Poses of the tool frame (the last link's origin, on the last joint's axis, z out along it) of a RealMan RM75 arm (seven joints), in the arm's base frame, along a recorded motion.
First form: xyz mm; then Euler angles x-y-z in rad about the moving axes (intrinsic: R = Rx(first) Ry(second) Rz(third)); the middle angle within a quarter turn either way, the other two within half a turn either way.
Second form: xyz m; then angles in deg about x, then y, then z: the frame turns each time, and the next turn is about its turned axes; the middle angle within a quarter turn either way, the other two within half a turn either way. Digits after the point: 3 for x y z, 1 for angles.
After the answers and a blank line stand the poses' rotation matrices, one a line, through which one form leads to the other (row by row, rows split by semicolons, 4 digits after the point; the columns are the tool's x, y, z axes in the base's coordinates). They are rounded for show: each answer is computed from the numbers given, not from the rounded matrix.
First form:
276, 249, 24, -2.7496, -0.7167, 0.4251
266, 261, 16, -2.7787, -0.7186, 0.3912
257, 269, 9, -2.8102, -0.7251, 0.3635
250, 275, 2, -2.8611, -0.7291, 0.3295
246, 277, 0, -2.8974, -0.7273, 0.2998
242, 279, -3, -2.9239, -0.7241, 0.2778
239, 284, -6, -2.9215, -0.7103, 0.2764
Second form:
0.276, 0.249, 0.024, -157.5, -41.1, 24.4
0.266, 0.261, 0.016, -159.2, -41.2, 22.4
0.257, 0.269, 0.009, -161.0, -41.5, 20.8
0.250, 0.275, 0.002, -163.9, -41.8, 18.9
0.246, 0.277, 0.000, -166.0, -41.7, 17.2
0.242, 0.279, -0.003, -167.5, -41.5, 15.9
0.239, 0.284, -0.006, -167.4, -40.7, 15.8

0.6869 -0.3109 -0.6569; -0.1525 -0.9454 0.2880; -0.7106 -0.0977 -0.6968
0.6959 -0.2870 -0.6583; -0.1404 -0.9534 0.2672; -0.7043 -0.0935 -0.7037
0.6995 -0.2661 -0.6632; -0.1345 -0.9605 0.2435; -0.7018 -0.0811 -0.7077
0.7057 -0.2413 -0.6662; -0.1364 -0.9689 0.2065; -0.6953 -0.0548 -0.7166
0.7137 -0.2206 -0.6649; -0.1330 -0.9745 0.1806; -0.6878 -0.0405 -0.7248
0.7204 -0.2054 -0.6625; -0.1302 -0.9782 0.1618; -0.6813 -0.0303 -0.7314
0.7294 -0.2069 -0.6521; -0.1294 -0.9777 0.1655; -0.6718 -0.0364 -0.7399

